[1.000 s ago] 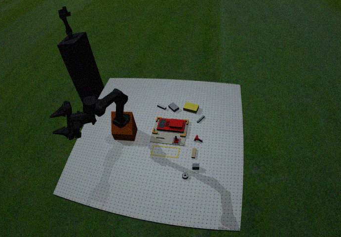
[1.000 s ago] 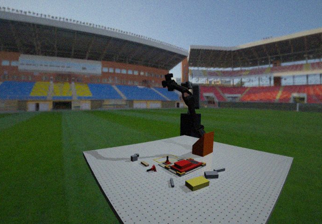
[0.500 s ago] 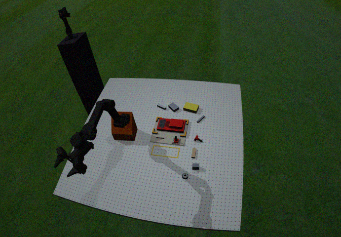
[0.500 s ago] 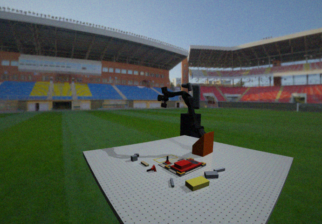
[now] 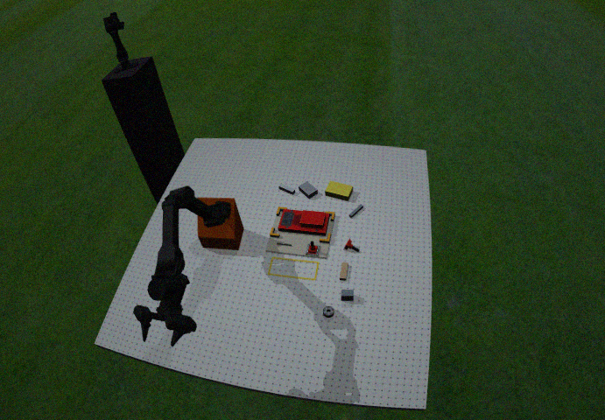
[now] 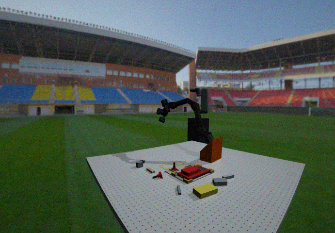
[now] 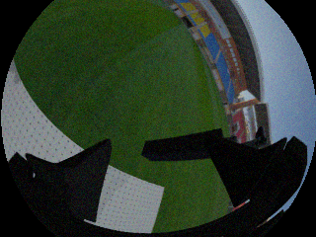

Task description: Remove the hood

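Now: the tan piece 460 mm ahead of my gripper tip, 530 mm to the left of it and 310 mm below it. The rest, counted from my gripper tip: yellow block: 390 mm ahead, 940 mm to the left, 300 mm below.
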